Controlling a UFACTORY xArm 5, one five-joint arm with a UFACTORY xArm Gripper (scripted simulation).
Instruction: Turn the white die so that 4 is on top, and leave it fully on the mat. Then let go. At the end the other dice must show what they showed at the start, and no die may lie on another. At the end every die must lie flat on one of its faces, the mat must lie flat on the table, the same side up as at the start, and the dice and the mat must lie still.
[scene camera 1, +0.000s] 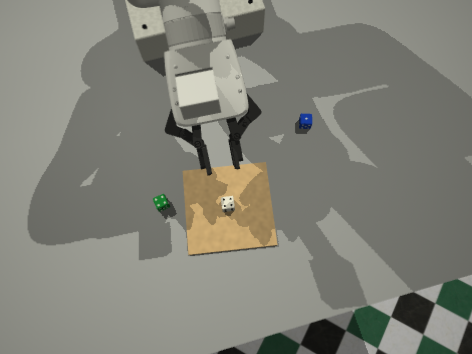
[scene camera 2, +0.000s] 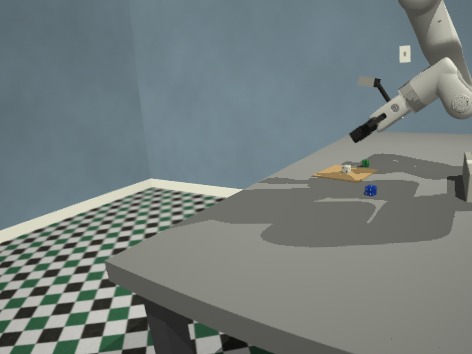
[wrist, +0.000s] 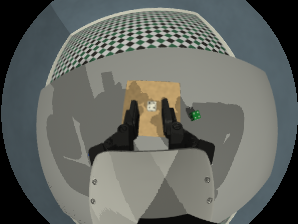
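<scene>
I can see a mat (scene camera 1: 251, 225), and from the wrist I see the mat (wrist: 150, 124) too. My own gripper (scene camera 2: 354, 137) is visible to me as well, and the wrist view also takes in the gripper (wrist: 149, 107).
</scene>
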